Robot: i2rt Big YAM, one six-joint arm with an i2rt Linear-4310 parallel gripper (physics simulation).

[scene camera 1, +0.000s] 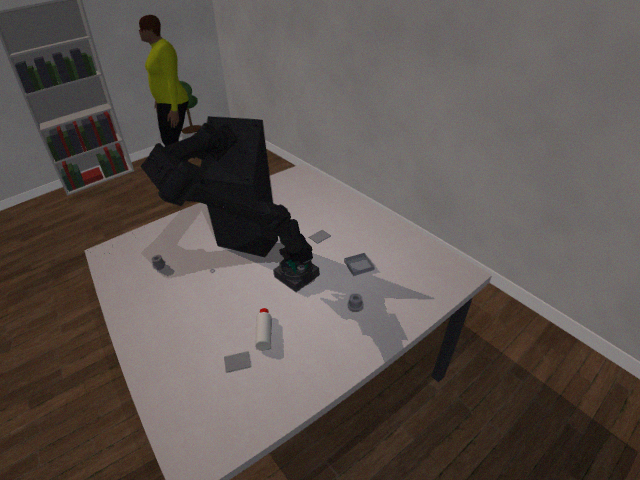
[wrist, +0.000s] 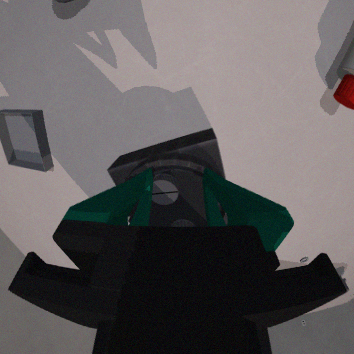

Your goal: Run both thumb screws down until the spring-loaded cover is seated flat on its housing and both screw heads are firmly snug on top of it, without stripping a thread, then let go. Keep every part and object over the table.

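Pixels of known places: gripper, between the fingertips: (scene camera 1: 300,270) (wrist: 177,174); arm's base, origin of its link: (scene camera 1: 221,142).
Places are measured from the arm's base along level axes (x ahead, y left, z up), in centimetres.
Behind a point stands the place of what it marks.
The dark square housing (scene camera 1: 295,283) @(x 41.6, y -3.7, z -42.7 cm) (wrist: 165,149) @(x 41.9, y 1.1, z -43.4 cm) stands on the table under the arm, with the dark round cover (wrist: 192,196) @(x 36.7, y -0.5, z -41.5 cm) on it. One thumb screw's round slotted head (wrist: 164,192) @(x 38.7, y 1.7, z -40.2 cm) shows between the fingers in the wrist view, nearer the left finger. A second round head (wrist: 183,222) @(x 33.8, y 1.2, z -40.7 cm) is mostly hidden by the gripper body. My gripper (scene camera 1: 293,264) @(x 41.2, y -0.5, z -38.6 cm) (wrist: 177,174) @(x 41.2, y -0.5, z -38.6 cm) is partly open over the cover, its green fingers apart and holding nothing. Whether the cover sits flat and whether the heads touch it cannot be told.
A grey tray (scene camera 1: 348,268) @(x 47.3, y 18.8, z -46.6 cm) (wrist: 45,140) @(x 47.4, y 18.7, z -46.3 cm) and a stepped grey part (scene camera 1: 355,302) @(x 64.1, y 3.8, z -41.9 cm) lie near the housing. A white bottle (scene camera 1: 263,330) @(x 51.1, y -25.8, z -41.8 cm) with a red cap lies nearer the front. Another grey part (scene camera 1: 158,262) @(x -9.0, y -35.9, z -42.6 cm), a small ring (scene camera 1: 212,270) @(x 8.7, y -20.6, z -46.4 cm) and flat plates (scene camera 1: 237,361) @(x 51.8, y -37.8, z -46.4 cm) (scene camera 1: 320,236) @(x 24.3, y 25.7, z -46.4 cm) are on the table (scene camera 1: 180,392) @(x 48.7, y -57.4, z -46.7 cm).
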